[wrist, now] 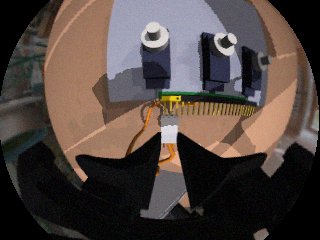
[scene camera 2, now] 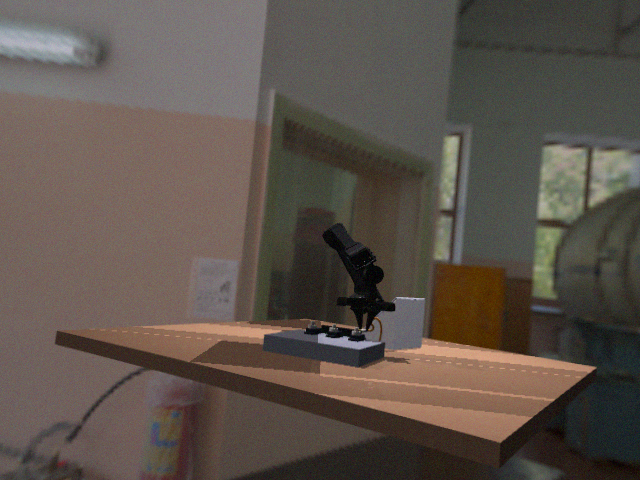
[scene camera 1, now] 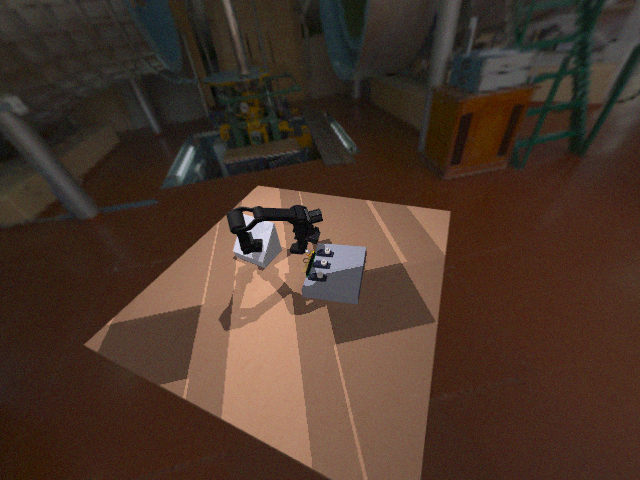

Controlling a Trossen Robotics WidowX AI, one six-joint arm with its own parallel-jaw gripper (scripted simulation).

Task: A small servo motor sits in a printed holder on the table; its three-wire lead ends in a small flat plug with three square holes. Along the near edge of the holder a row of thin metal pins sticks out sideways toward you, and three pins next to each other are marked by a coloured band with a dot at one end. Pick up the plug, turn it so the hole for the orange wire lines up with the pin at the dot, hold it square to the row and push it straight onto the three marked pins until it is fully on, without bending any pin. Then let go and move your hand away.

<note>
In view: the gripper [scene camera 2: 363, 330].
The gripper shows as well in the wrist view [wrist: 168, 135].
</note>
